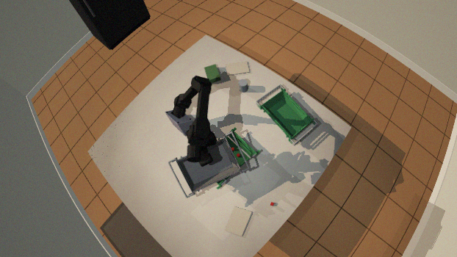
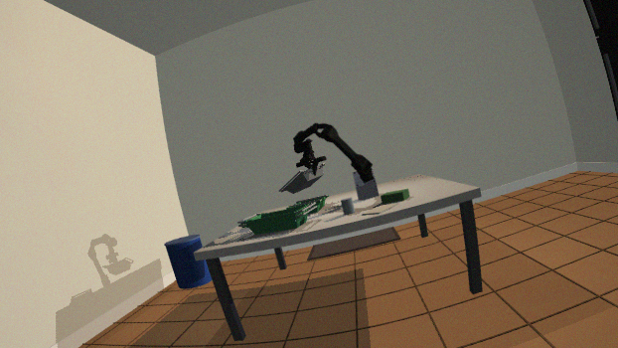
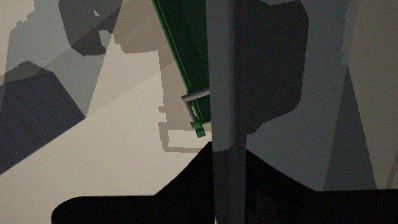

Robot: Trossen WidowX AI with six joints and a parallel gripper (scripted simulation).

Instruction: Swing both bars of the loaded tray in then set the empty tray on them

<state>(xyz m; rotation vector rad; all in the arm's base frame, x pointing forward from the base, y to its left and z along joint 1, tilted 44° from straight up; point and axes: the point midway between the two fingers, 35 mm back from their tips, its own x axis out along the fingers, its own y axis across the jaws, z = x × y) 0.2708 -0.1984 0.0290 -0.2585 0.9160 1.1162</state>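
Now: the grey tray 7 cm ahead of my gripper tip and 4 cm to the right of it. From my gripper tip the other things lie so: green block: 51 cm to the left, 34 cm behind, 18 cm below; then grey cylinder: 52 cm to the left, 16 cm below, 10 cm behind; then red block: 42 cm ahead, 19 cm below, 2 cm to the right.
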